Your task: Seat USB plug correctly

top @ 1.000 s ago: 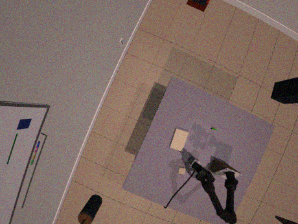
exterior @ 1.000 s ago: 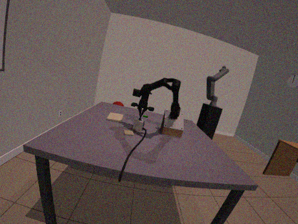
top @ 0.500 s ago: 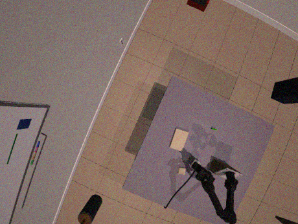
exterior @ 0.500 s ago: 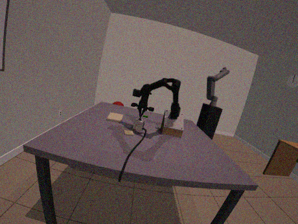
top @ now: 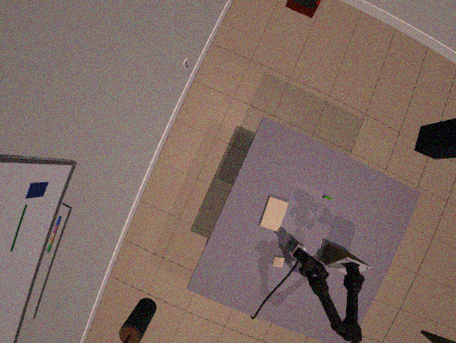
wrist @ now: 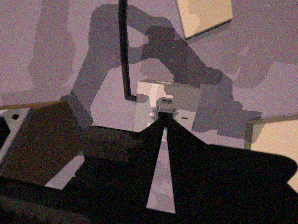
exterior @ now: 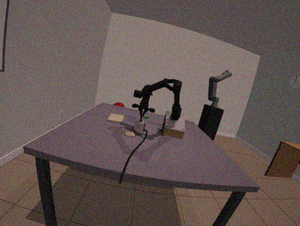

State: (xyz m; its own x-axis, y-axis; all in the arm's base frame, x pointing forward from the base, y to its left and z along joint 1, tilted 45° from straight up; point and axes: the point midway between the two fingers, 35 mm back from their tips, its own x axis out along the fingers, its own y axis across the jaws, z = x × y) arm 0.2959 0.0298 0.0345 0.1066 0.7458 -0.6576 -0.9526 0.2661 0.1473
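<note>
My gripper tip is now 2 cm above the USB plug. Also, from my gripper tip: tan slab: 22 cm ahead, 17 cm to the right, 10 cm below; USB socket: 4 cm below; tan tile: 8 cm ahead, 13 cm to the left, 10 cm below.
</note>
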